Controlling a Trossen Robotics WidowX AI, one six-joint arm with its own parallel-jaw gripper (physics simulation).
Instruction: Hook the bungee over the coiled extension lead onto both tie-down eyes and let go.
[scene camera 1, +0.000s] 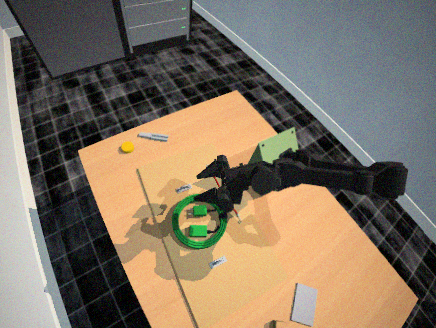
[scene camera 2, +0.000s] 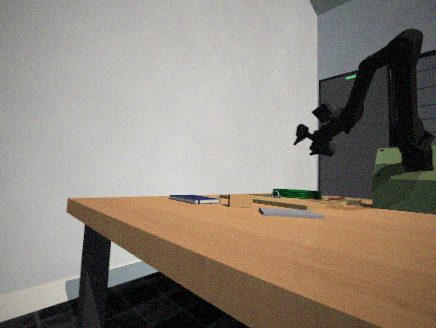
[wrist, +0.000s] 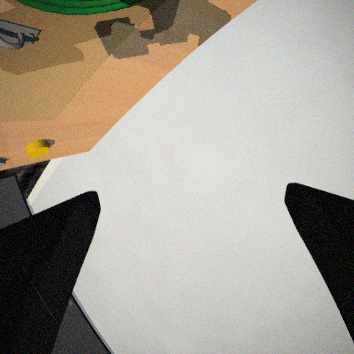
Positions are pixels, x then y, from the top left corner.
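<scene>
A green coiled extension lead (scene camera 1: 200, 210) and a grey plate (scene camera 1: 305, 298): spots 48 cm apart. The gripper (scene camera 1: 195, 187) is 58 cm from the lens. The green coiled extension lead is 76 cm from the lens. The grey plate is 86 cm from the lens.
</scene>
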